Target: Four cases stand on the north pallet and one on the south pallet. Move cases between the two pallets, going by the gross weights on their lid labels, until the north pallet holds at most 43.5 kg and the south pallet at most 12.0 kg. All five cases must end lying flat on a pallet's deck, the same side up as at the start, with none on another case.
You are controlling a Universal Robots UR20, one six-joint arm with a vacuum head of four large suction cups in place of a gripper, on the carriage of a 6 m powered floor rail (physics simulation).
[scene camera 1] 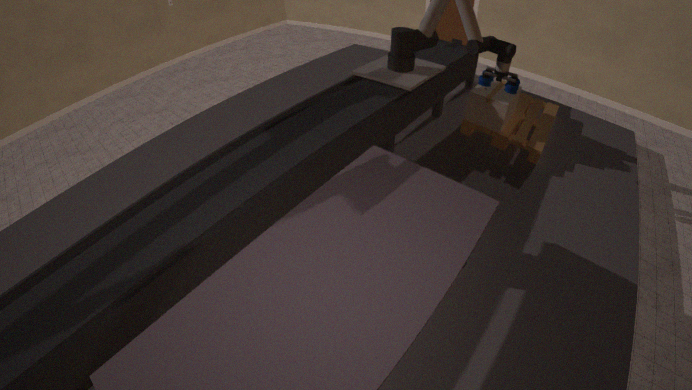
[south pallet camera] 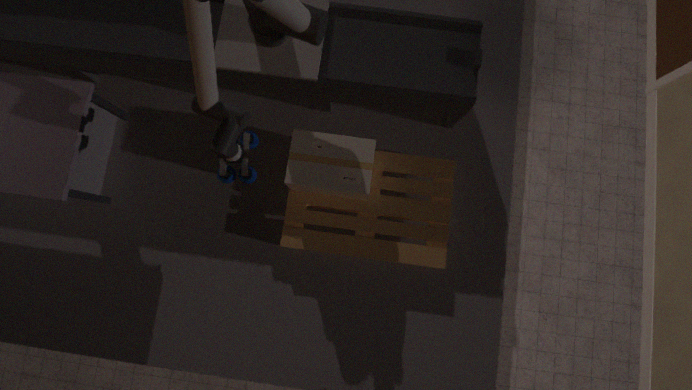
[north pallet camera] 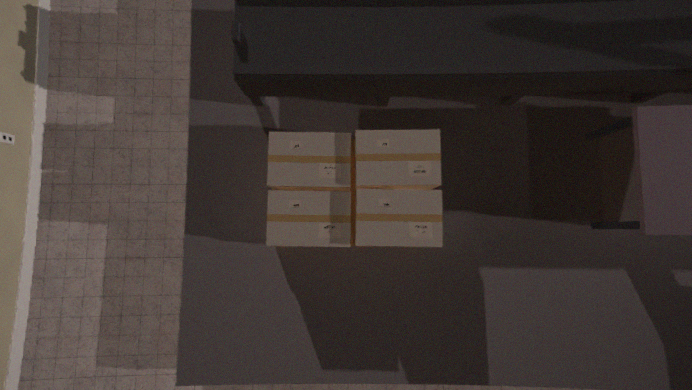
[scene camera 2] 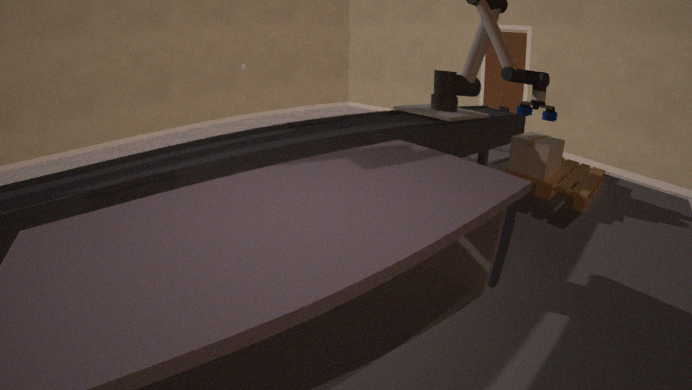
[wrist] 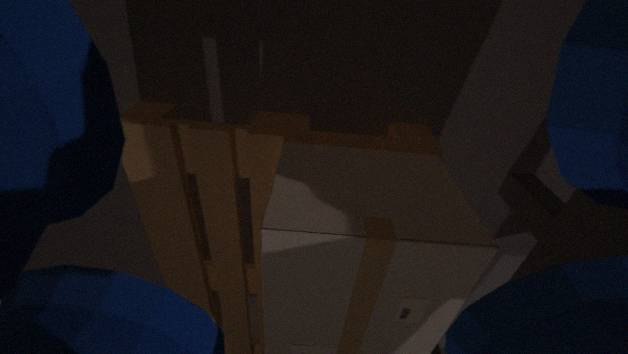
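Pixels of known places: hand, tool point: [scene camera 1: 498, 84] [scene camera 2: 536, 116] [wrist: 331, 242]; arm's base, link origin: [scene camera 1: 400, 67] [south pallet camera: 271, 30] [scene camera 2: 443, 109].
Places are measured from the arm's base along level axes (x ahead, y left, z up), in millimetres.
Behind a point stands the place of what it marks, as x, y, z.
My gripper [scene camera 1: 498, 82] @(907, -19, 115) [scene camera 2: 537, 113] @(907, -19, 115) [south pallet camera: 237, 157] @(907, -19, 115) [wrist: 314, 190] @(907, -19, 115), a head with blue suction cups, is open and empty. In the south pallet camera view it hangs left of the south case, raised above lid height. The south case [scene camera 1: 487, 112] @(818, 223, -267) [scene camera 2: 532, 155] @(838, 223, -242) [south pallet camera: 320, 176] @(908, 454, -129) [wrist: 307, 280] @(905, 338, -128) lies flat at the upper left of the south pallet [scene camera 2: 592, 181] @(1355, 740, -426) [south pallet camera: 420, 256] @(1336, 1223, -426) [wrist: 165, 210] @(1321, 475, -426). Cases at upper left [north pallet camera: 300, 177] @(927, -5073, -174), upper right [north pallet camera: 385, 175] @(920, -4504, -129), lower left [north pallet camera: 295, 235] @(1316, -5103, -185) and lower right [north pallet camera: 385, 235] @(1315, -4508, -130) stand on the north pallet [north pallet camera: 353, 210] @(1137, -4711, -427). Their label weights are unreadable.
A long pinkish table [scene camera 1: 310, 280] @(841, -2058, -40) [scene camera 2: 250, 240] @(1017, -2234, -40) [north pallet camera: 670, 170] @(907, -2785, -39) [south pallet camera: 30, 150] @(1008, -1438, -39) stands between the pallets. The dark floor rail [north pallet camera: 450, 40] [south pallet camera: 400, 55] runs alongside, with the arm's carriage plate [scene camera 1: 370, 72] @(-143, -277, 0) [scene camera 2: 470, 115] @(289, -5, 0) near its south end.
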